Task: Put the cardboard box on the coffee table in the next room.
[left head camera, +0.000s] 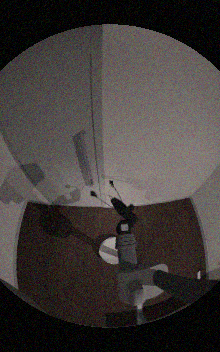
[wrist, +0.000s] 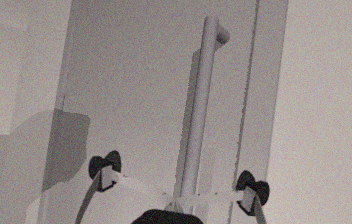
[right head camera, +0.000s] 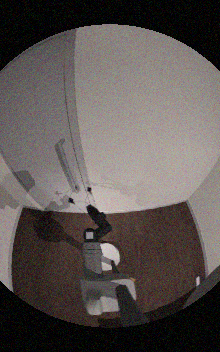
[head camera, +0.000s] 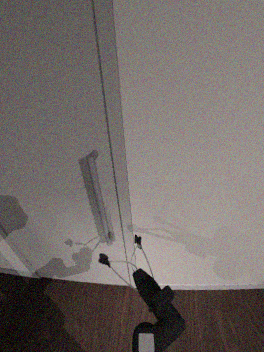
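Where they show: gripper, fingertip midpoint: (left head camera: 99, 185) (wrist: 178, 174) (right head camera: 78, 192) (head camera: 118, 244); robot's base, link origin: (left head camera: 113, 249) (right head camera: 104, 255).
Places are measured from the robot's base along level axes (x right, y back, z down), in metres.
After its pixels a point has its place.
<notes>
My gripper (head camera: 121, 250) @[x -0.100, y -0.473, z -0.997 m] (left head camera: 102, 188) @[x -0.100, y -0.473, z -0.997 m] (right head camera: 80, 195) @[x -0.100, y -0.473, z -0.997 m] (wrist: 178, 174) @[x -0.100, y -0.473, z -0.997 m] is open, its two dark fingertips wide apart with nothing between them. It is in front of a grey door (head camera: 50, 100) @[x -0.358, y -0.754, z -1.513 m] (left head camera: 55, 100) @[x -0.369, y -0.755, z -1.533 m] (right head camera: 40, 100) @[x -0.319, y -0.753, z -1.611 m] (wrist: 130, 75) @[x -0.554, y -0.763, z -1.184 m] near the door's right edge. A long bar handle (head camera: 97, 200) @[x -0.216, y -0.667, z -1.066 m] (left head camera: 83, 159) @[x -0.220, y -0.667, z -1.073 m] (right head camera: 66, 165) @[x -0.204, y -0.672, z -1.083 m] (wrist: 200, 110) @[x -0.201, y -0.670, z -1.083 m] stands out from the door. In the wrist view the handle runs upright between the fingertips, beyond them; contact does not show. The cardboard box and the coffee table do not show in these views.
A pale wall (head camera: 200, 100) @[x 0.231, y -0.728, z -1.476 m] (left head camera: 155, 100) @[x 0.281, y -0.726, z -1.526 m] (right head camera: 135, 100) @[x 0.304, y -0.725, z -1.536 m] (wrist: 320, 100) @[x 0.008, y -0.738, z -1.128 m] stands right of the door and its frame. Brown wooden floor (head camera: 225, 320) @[x 0.621, y -0.467, z 0.027 m] (left head camera: 175, 235) @[x 1.112, y 0.039, z 0.027 m] (right head camera: 160, 240) @[x 0.920, y -0.051, z 0.027 m] lies below. Side walls rise left and right. Shadows fall on the door's lower left.
</notes>
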